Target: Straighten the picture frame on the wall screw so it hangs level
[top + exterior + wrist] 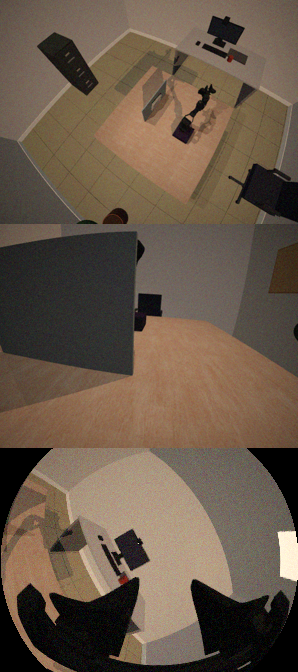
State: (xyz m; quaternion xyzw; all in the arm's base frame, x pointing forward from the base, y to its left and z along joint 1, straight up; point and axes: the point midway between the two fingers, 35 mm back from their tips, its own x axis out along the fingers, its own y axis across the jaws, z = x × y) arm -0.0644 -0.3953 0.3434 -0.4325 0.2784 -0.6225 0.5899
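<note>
The picture frame lies 460 mm ahead of my gripper tip, 300 mm to the left of it and 260 mm below it. Also, from my gripper tip: grey wall panel (470 mm ahead, 280 mm to the left, 270 mm below).
</note>
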